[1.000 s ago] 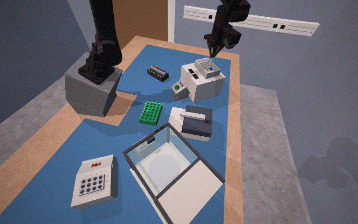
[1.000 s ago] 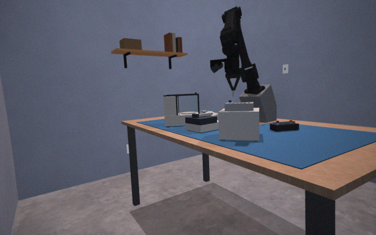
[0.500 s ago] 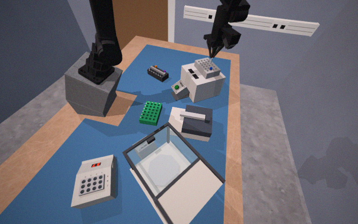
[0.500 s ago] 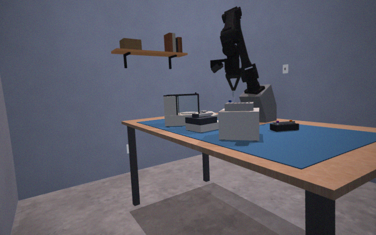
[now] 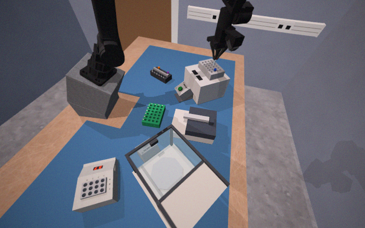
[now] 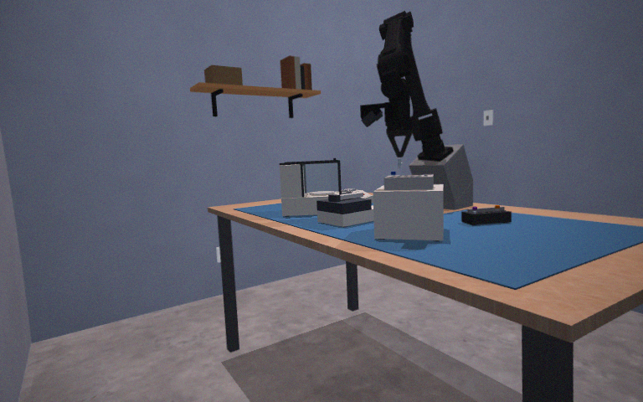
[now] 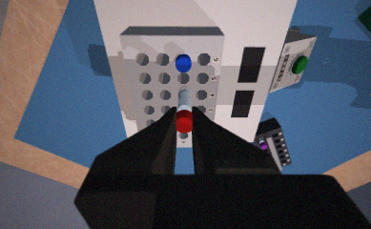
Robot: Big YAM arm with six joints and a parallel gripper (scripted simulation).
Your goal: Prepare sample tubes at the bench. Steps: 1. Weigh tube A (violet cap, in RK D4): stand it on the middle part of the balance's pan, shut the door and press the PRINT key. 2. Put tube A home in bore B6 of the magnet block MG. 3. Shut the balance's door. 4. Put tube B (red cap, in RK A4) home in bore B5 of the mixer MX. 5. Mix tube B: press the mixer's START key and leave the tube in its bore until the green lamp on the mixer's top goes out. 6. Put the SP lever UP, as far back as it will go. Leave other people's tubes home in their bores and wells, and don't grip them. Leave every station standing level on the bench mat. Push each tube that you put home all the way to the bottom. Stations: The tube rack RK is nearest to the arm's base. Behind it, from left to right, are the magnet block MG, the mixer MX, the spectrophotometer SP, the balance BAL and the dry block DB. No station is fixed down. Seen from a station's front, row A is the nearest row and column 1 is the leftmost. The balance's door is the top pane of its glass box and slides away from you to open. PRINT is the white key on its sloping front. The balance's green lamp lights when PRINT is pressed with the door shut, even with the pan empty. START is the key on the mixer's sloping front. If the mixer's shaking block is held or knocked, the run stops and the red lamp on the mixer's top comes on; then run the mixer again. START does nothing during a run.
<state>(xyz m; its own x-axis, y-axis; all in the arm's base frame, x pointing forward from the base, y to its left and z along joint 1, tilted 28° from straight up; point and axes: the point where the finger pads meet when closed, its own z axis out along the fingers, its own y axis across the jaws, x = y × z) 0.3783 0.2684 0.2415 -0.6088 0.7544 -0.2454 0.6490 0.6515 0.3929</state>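
Now: hand 70 mm above the blue-capped tube, 10 mm to the left of it and 10 mm short of it. Also, from my hand: SP lever (270 mm to the right, 140 mm below); grey shaking block (80 mm below, 20 mm to the left, 10 mm behind); green start key (160 mm below, 140 mm behind, 100 mm to the right).
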